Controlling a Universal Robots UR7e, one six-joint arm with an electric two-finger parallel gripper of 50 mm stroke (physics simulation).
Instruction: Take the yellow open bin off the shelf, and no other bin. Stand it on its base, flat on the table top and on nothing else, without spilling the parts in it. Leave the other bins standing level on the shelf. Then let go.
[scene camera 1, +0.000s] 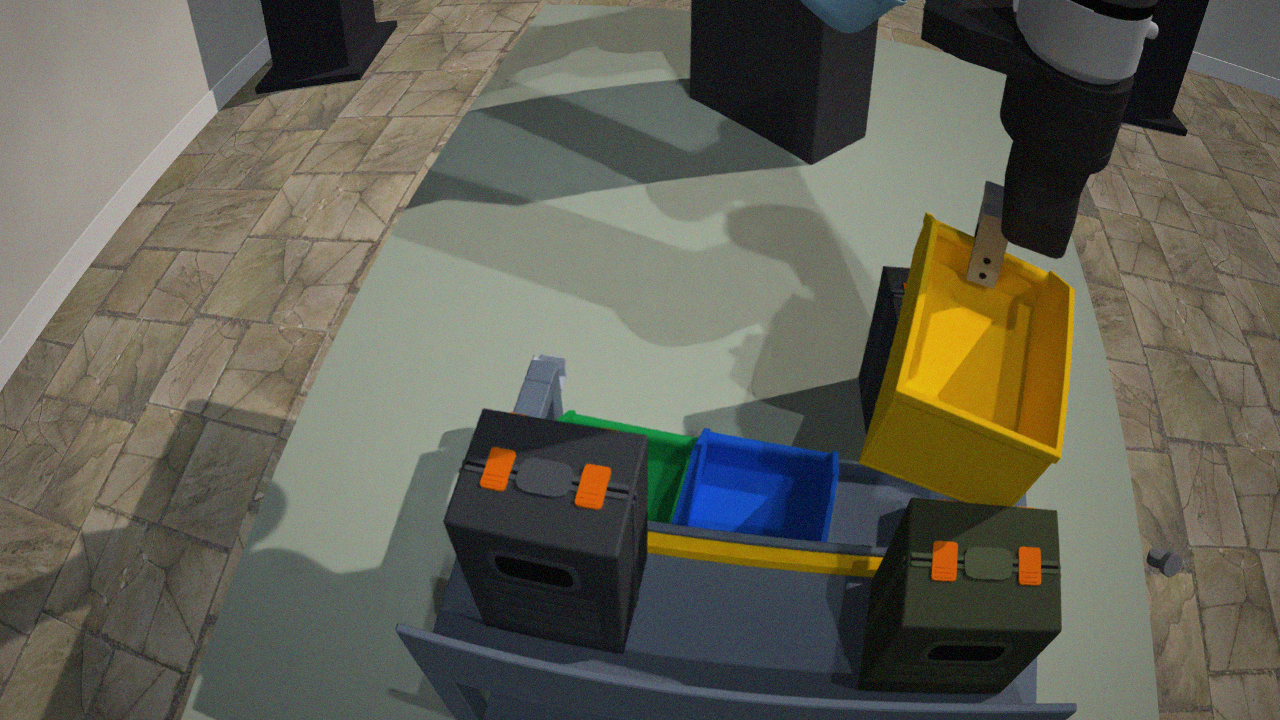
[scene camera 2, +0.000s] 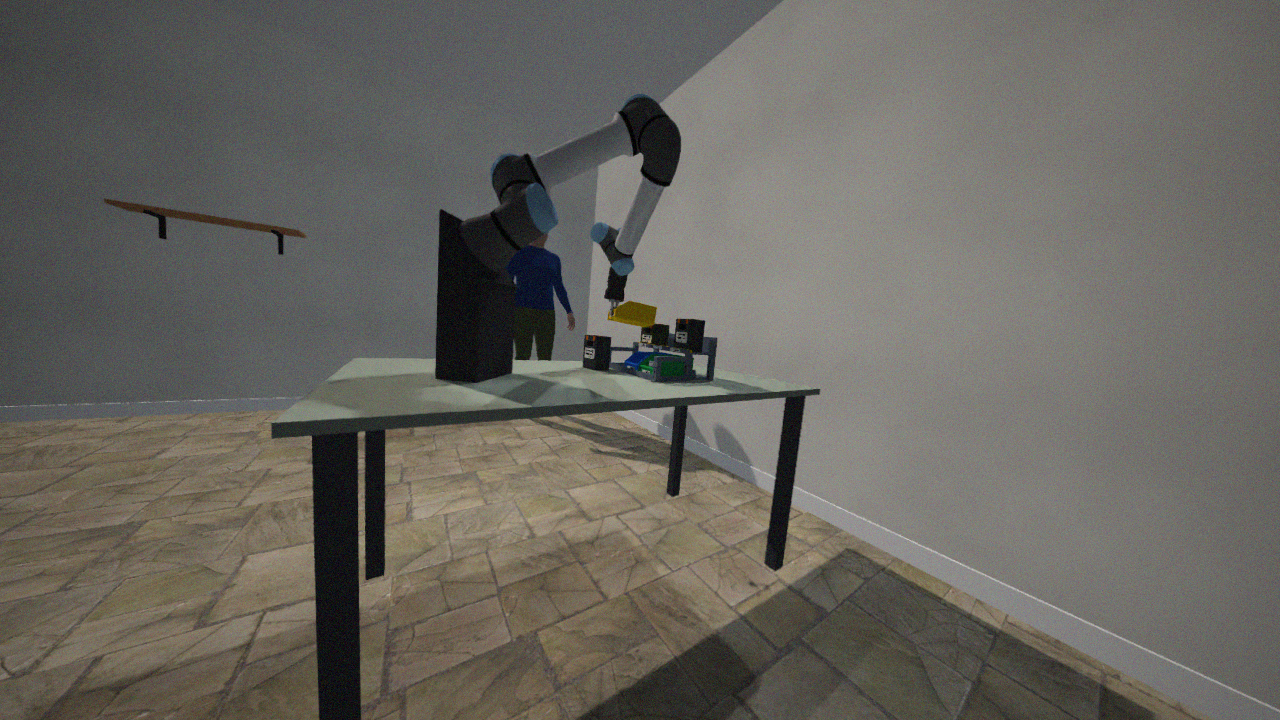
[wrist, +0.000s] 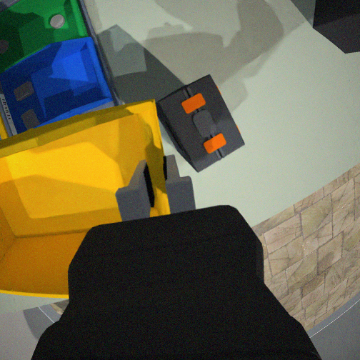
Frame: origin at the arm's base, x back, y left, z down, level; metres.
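Seen in the pictures: gripper, fingertip midpoint: (scene camera 1: 981, 271) (scene camera 2: 612, 315); arm's base at its link origin: (scene camera 2: 480, 248).
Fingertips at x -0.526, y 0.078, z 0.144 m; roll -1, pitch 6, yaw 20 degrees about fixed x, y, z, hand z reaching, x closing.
Note:
Pixels of each thing's middle, then the offset from my fingertips to it. Level surfaces: height alone.
- yellow bin at the middle of its body: (scene camera 1: 981, 339) (scene camera 2: 632, 313) dx -0.079, dy -0.026, dz -0.017 m
- blue bin at the middle of its body: (scene camera 1: 750, 534) (scene camera 2: 650, 362) dx -0.090, dy -0.147, dz +0.171 m
- green bin at the middle of its body: (scene camera 1: 605, 516) (scene camera 2: 665, 366) dx -0.077, dy -0.246, dz +0.171 m
- small grey round part at the middle of its body: (scene camera 1: 1170, 563) dx -0.113, dy +0.274, dz +0.232 m
- table top at its surface level: dz +0.214 m
- black case at the middle of its body: (scene camera 1: 556, 542) (scene camera 2: 689, 335) dx -0.171, dy -0.262, dz +0.052 m
- olive case at the middle of its body: (scene camera 1: 960, 604) (scene camera 2: 654, 335) dx -0.209, dy -0.034, dz +0.065 m
- dark case at the middle of its body: (scene camera 1: 925, 354) (scene camera 2: 596, 352) dx +0.063, dy +0.001, dz +0.148 m
My gripper (scene camera 1: 983, 268) (scene camera 2: 613, 308) (wrist: 159, 172) is shut on one end wall of the yellow bin (scene camera 1: 966, 349) (scene camera 2: 633, 313) (wrist: 75, 190). The bin hangs above the shelf (scene camera 1: 733, 626) (scene camera 2: 711, 358) and looks tilted in scene camera 1. No parts show in the visible inside of the yellow bin; some of it is hidden. The blue bin (scene camera 1: 760, 492) (wrist: 60, 80) and green bin (scene camera 1: 666, 474) (scene camera 2: 664, 365) (wrist: 45, 30) sit in the shelf. A small grey round part (scene camera 1: 1166, 562) shows beyond the right edge of the table top (scene camera 1: 554, 268) (scene camera 2: 537, 394).
A black case (scene camera 1: 554, 528) (scene camera 2: 689, 334) and an olive case (scene camera 1: 966, 608) stand on the shelf. Another dark case (scene camera 1: 880, 358) (scene camera 2: 595, 353) (wrist: 202, 125) stands beside the shelf, close to the yellow bin in view. The black pedestal (scene camera 1: 769, 89) (scene camera 2: 474, 331) stands farther back.

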